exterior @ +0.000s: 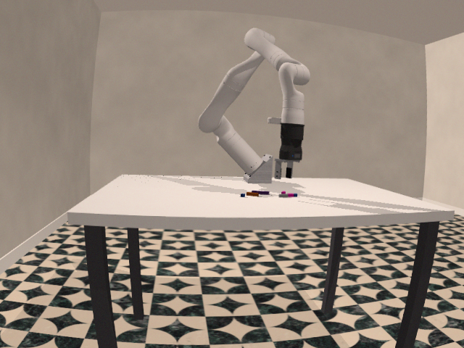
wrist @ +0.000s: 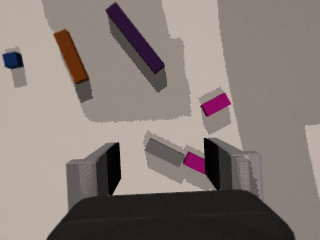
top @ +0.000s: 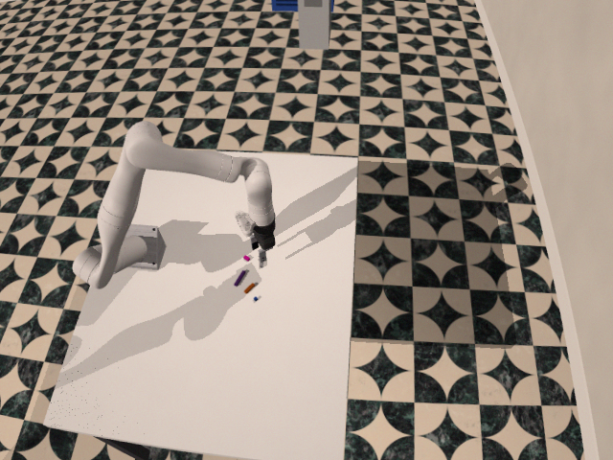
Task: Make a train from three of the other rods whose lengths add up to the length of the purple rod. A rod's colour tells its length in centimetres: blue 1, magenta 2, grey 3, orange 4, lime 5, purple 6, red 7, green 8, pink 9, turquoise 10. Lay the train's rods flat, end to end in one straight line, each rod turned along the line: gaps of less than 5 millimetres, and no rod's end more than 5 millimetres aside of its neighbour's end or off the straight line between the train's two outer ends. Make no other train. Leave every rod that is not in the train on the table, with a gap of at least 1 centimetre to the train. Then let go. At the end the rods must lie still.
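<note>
The grey rod lies 7 cm below my hand. The rest, counted from my hand: purple rod (5 cm behind, 7 cm to the right, 7 cm below); then orange rod (1 cm behind, 10 cm to the right, 7 cm below).
</note>
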